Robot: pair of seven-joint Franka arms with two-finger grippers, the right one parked.
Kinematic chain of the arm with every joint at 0, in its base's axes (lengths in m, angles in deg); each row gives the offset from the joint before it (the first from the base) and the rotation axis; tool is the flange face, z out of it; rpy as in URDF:
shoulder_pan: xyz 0 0 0.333 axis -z
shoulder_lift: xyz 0 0 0 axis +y
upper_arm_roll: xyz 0 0 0.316 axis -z
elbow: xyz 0.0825 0 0 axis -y
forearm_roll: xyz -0.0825 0 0.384 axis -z
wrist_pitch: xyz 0 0 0 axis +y
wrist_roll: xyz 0.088 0 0 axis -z
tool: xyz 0 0 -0.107 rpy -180 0 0
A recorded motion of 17 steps. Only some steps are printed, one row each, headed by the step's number.
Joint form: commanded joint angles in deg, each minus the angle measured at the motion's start. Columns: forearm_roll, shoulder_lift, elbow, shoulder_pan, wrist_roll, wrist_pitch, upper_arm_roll.
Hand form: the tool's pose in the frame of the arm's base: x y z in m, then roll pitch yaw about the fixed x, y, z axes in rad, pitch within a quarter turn. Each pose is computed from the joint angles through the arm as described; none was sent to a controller.
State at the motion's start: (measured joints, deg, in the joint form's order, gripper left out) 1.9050 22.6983 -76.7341 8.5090 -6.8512 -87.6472 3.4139
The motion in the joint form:
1: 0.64 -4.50 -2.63 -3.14 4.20 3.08 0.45
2: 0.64 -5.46 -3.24 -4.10 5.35 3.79 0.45
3: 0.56 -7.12 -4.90 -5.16 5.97 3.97 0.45
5: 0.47 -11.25 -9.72 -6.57 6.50 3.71 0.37
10: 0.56 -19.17 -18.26 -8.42 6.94 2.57 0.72
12: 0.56 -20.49 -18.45 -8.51 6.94 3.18 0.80
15: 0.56 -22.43 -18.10 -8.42 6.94 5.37 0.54
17: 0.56 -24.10 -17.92 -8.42 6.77 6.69 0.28
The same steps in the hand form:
1: 0.6221 -0.1003 0.5152 3.0855 0.2287 -0.1195
2: 0.6181 -0.0894 0.5201 3.0820 0.2338 -0.1241
3: 0.6112 -0.0774 0.5248 3.0828 0.2363 -0.1168
5: 0.5917 -0.0607 0.5306 3.0873 0.2435 -0.1000
10: 0.5527 -0.0447 0.5437 3.0929 0.2343 -0.0800
12: 0.5461 -0.0445 0.5542 3.0946 0.2253 -0.0800
15: 0.5342 -0.0428 0.5729 3.0970 0.2236 -0.0781
17: 0.5245 -0.0402 0.5883 3.0996 0.2146 -0.0711

